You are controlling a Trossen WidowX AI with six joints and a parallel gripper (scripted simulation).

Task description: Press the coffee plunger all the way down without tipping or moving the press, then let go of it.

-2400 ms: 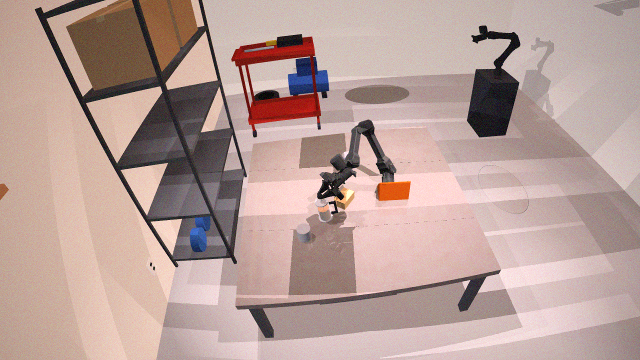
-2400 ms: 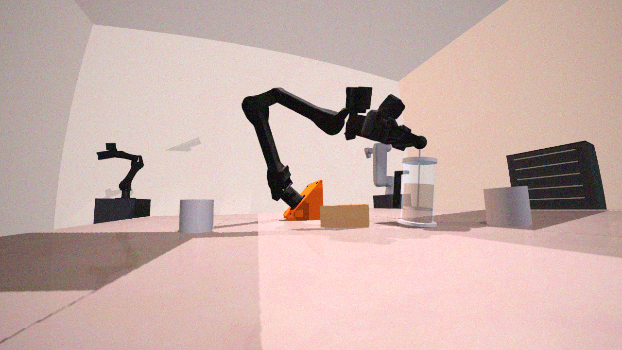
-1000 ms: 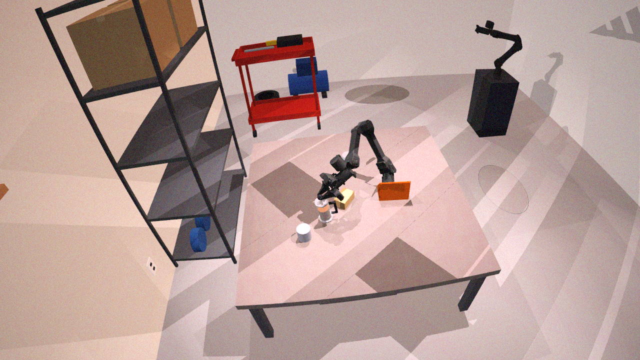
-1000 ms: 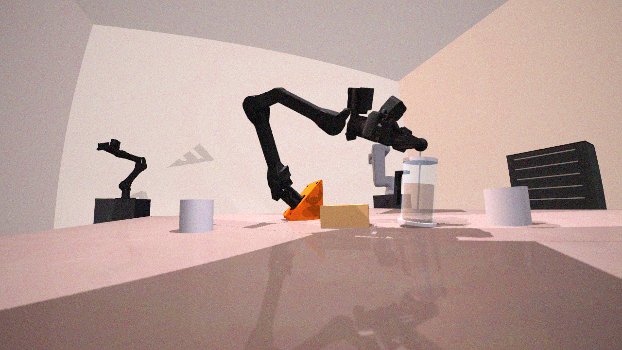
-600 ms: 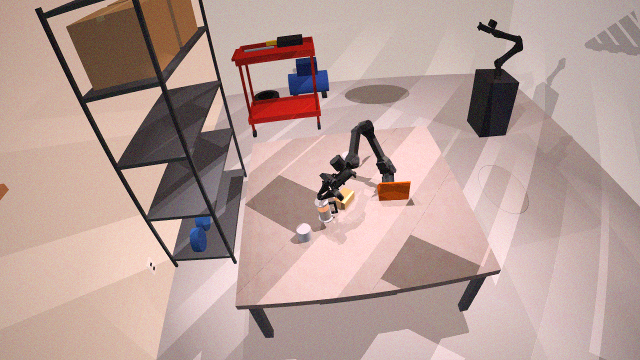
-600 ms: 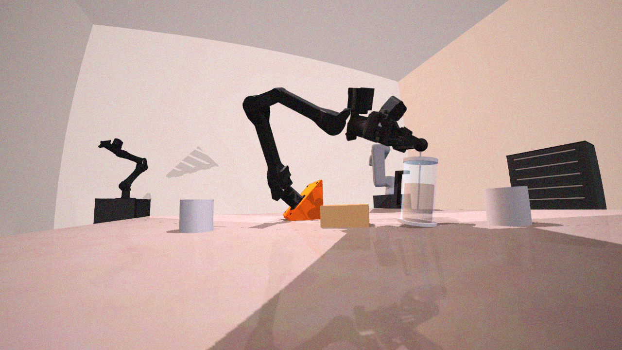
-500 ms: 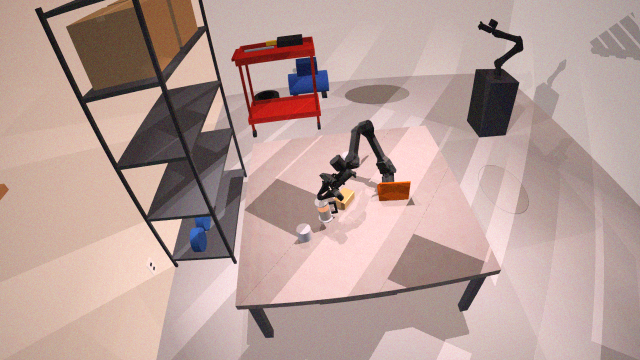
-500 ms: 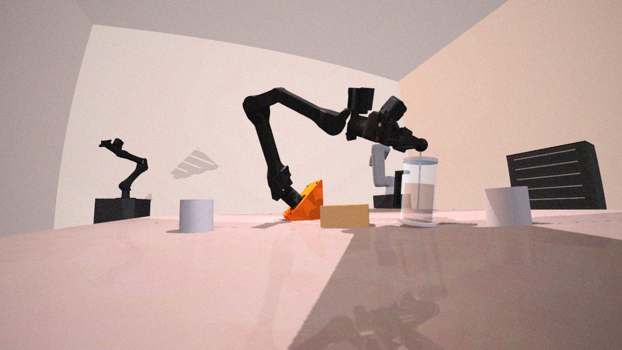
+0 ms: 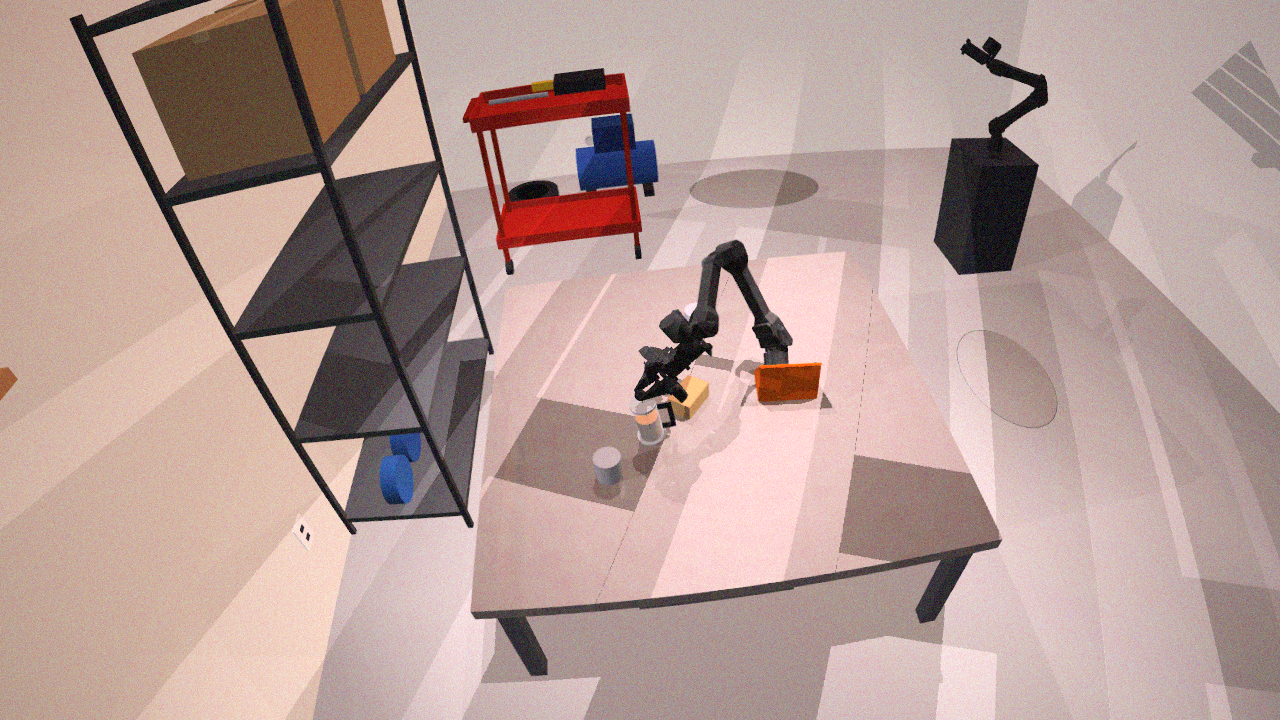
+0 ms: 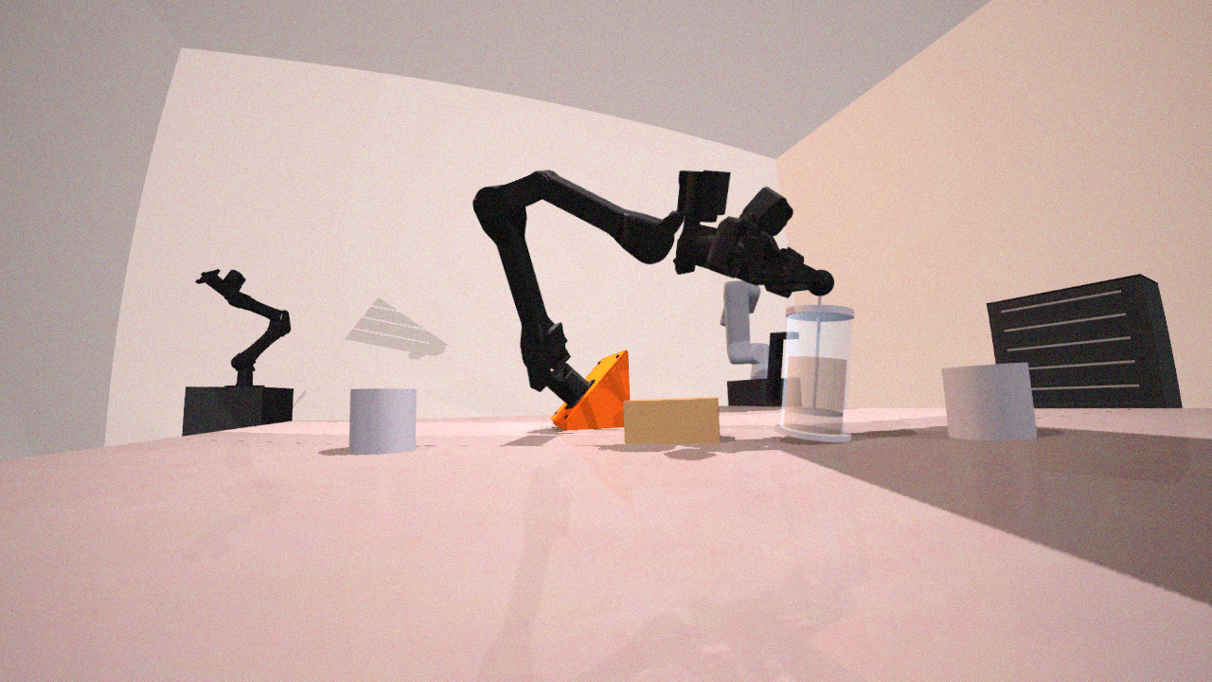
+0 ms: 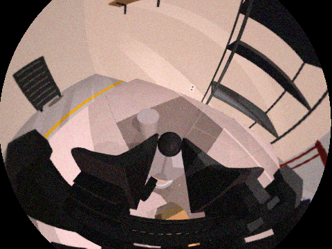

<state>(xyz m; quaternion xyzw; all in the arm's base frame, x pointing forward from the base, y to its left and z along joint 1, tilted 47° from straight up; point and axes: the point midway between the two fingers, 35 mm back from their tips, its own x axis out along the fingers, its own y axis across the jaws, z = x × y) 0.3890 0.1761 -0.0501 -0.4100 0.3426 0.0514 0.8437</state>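
My gripper tip is now 30 mm past the glass coffee press, 10 mm to the left of it and 80 mm above it. The rest, counted from my gripper tip: tan box (140 mm behind, 120 mm to the right, 150 mm below).
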